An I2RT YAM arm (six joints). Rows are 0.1 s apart.
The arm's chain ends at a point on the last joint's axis. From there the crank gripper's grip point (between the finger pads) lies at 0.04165 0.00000 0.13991 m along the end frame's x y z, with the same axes.
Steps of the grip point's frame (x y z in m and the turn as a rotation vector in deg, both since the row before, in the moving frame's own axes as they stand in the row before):
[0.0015, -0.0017, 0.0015, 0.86, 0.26, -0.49]
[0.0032, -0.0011, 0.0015, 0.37, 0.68, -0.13]
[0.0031, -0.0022, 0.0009, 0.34, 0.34, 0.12]
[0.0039, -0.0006, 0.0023, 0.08, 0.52, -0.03]
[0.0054, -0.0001, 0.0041, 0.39, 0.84, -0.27]
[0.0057, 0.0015, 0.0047, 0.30, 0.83, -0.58]
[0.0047, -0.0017, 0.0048, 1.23, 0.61, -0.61]
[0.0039, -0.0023, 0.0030, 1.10, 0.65, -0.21]
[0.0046, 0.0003, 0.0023, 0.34, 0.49, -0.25]
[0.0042, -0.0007, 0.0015, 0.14, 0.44, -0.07]
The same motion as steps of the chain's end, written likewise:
[0.0009, 0.0008, 0.0017, 0.86, 0.26, -0.49]
[0.0015, -0.0001, 0.0020, 0.37, 0.68, -0.13]
[0.0023, -0.0015, 0.0012, 0.34, 0.34, 0.12]
[0.0026, -0.0004, 0.0027, 0.08, 0.52, -0.03]
[0.0034, 0.0011, 0.0047, 0.39, 0.84, -0.27]
[0.0037, 0.0027, 0.0053, 0.30, 0.83, -0.58]
[0.0032, 0.0017, 0.0053, 1.23, 0.61, -0.61]
[0.0023, 0.0005, 0.0035, 1.10, 0.65, -0.21]
[0.0034, 0.0013, 0.0027, 0.34, 0.49, -0.25]
[0.0031, -0.0003, 0.0018, 0.14, 0.44, -0.07]

